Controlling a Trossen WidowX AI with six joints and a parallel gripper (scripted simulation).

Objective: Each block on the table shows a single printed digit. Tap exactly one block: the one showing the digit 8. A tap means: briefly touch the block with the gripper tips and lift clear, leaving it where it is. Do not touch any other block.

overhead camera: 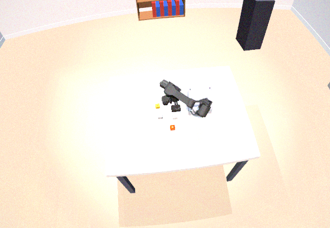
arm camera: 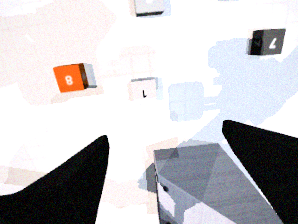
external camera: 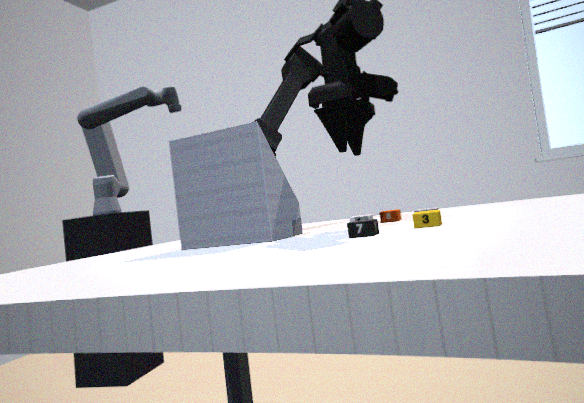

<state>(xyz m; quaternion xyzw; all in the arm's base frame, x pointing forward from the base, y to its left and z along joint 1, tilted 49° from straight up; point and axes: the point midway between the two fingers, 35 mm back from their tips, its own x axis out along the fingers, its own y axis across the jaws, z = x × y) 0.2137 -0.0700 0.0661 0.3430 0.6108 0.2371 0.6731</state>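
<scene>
Right now the orange block is 4 cm ahead of my gripper tip, 10 cm to the left of it and 11 cm below it. From my gripper tip the other things lie so: yellow block 11 cm ahead, 11 cm to the right, 11 cm below; dark grey block 3 cm ahead, 17 cm to the right, 11 cm below; white block 1 cm to the left, 11 cm below.
</scene>
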